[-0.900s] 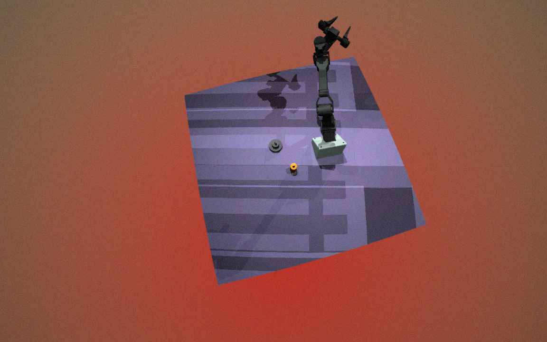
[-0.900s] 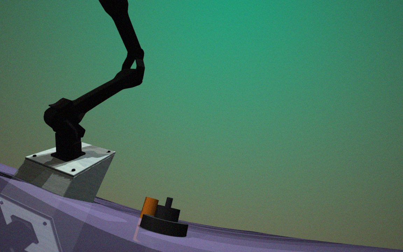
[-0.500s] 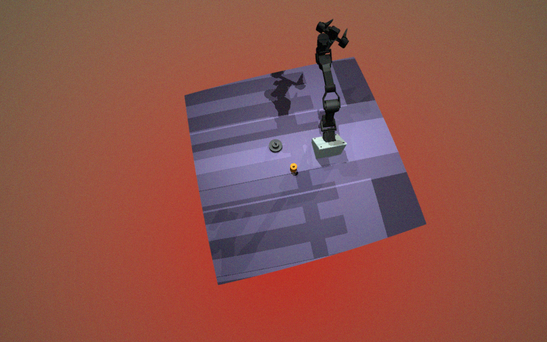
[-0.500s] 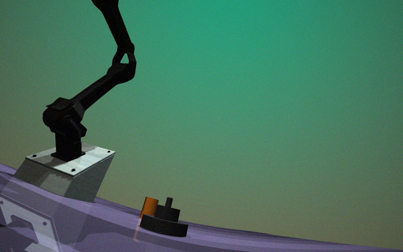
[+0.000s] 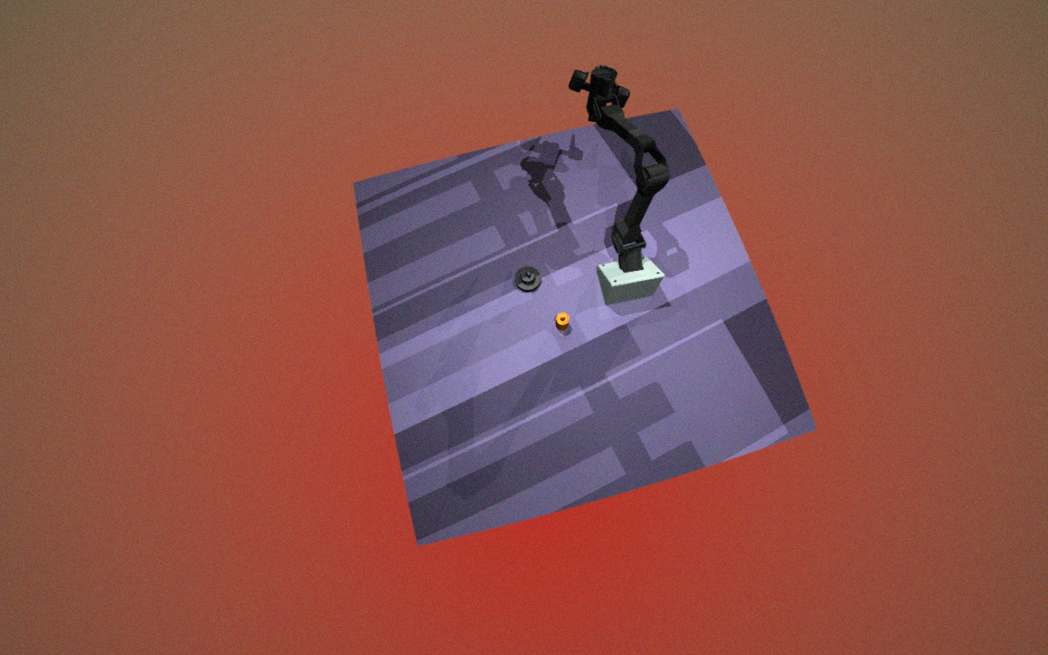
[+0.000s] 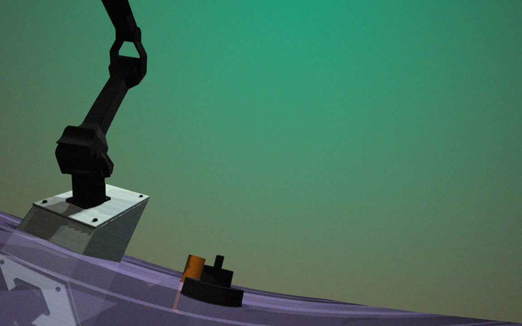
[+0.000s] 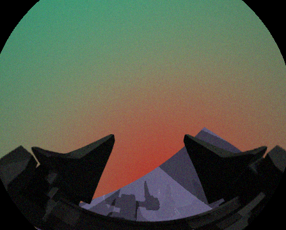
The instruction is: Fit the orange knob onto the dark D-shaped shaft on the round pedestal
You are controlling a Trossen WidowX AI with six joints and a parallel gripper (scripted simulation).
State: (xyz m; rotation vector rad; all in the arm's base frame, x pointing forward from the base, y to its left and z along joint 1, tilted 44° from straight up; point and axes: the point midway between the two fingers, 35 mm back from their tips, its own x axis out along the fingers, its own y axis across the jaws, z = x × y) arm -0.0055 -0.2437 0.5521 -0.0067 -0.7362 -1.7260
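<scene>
My gripper tip is 25 cm short of the orange knob, 71 cm to the right of it and 28 cm above it. The rest, counted from my gripper tip: dark round pedestal (33 cm ahead, 54 cm to the left, 28 cm below).
</scene>
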